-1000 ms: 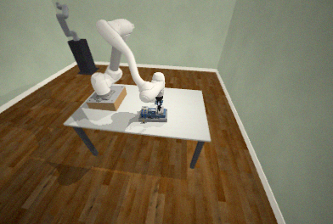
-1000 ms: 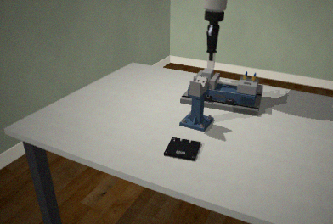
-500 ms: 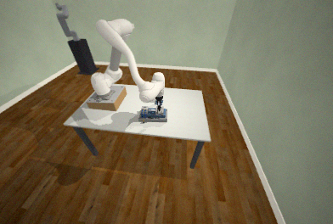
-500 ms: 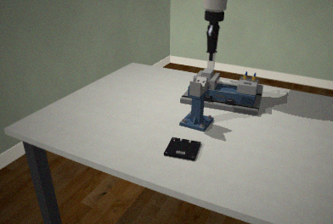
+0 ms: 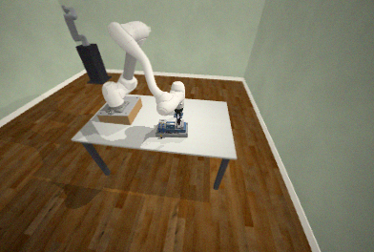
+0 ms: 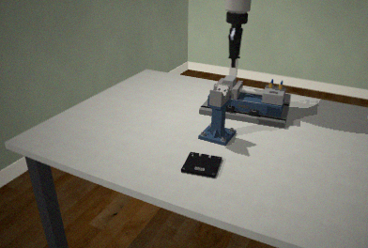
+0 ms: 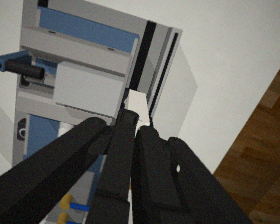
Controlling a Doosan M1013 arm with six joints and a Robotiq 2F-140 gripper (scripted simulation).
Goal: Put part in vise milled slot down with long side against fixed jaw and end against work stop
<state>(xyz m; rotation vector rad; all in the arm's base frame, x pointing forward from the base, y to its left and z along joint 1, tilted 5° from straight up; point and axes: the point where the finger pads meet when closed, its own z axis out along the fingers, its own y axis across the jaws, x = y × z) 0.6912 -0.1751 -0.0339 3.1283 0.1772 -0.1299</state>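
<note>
My gripper is now 5 cm to the right of the part and 5 cm above it. The rest, counted from my hand: cylinder rod (9 cm behind, 6 cm below, 5 cm to the left); then fixed jaw (7 cm to the left, 6 cm below, 2 cm ahead); then work stop (11 cm to the left, 5 cm below, 1 cm behind).
</note>
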